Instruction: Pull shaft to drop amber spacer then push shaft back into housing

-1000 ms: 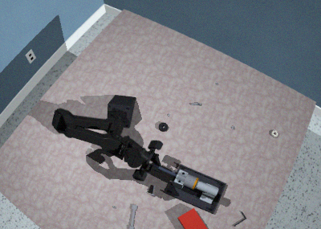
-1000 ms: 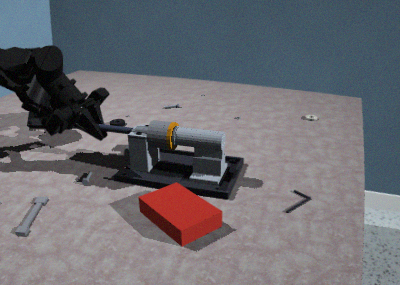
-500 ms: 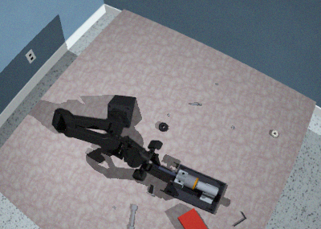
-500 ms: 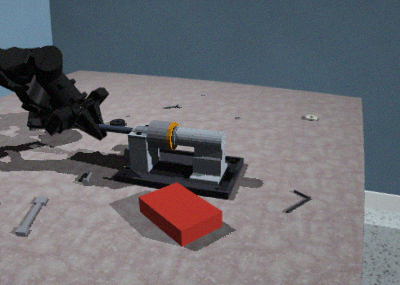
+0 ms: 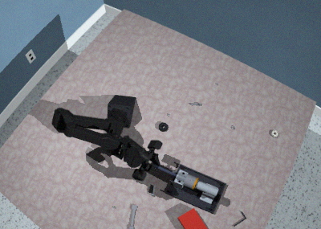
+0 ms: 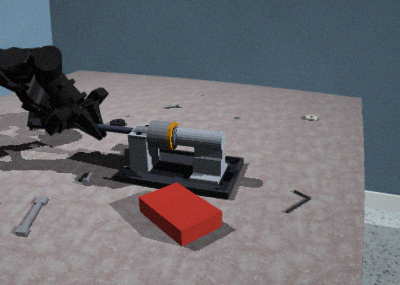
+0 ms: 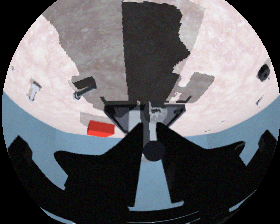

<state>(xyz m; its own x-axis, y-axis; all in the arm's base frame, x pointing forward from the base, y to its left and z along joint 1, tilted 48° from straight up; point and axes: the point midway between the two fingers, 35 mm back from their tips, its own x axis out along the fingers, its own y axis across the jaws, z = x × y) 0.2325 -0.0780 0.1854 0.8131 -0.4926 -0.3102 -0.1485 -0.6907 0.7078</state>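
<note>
Right now my hand is 90 mm short of the dark shaft and 10 mm to the left of it. Round my hand: black disc: 220 mm to the left, 80 mm below, 30 mm behind; then grey spacer: 170 mm ahead, 30 mm to the right; then amber spacer: 190 mm ahead, 30 mm to the right.
</note>
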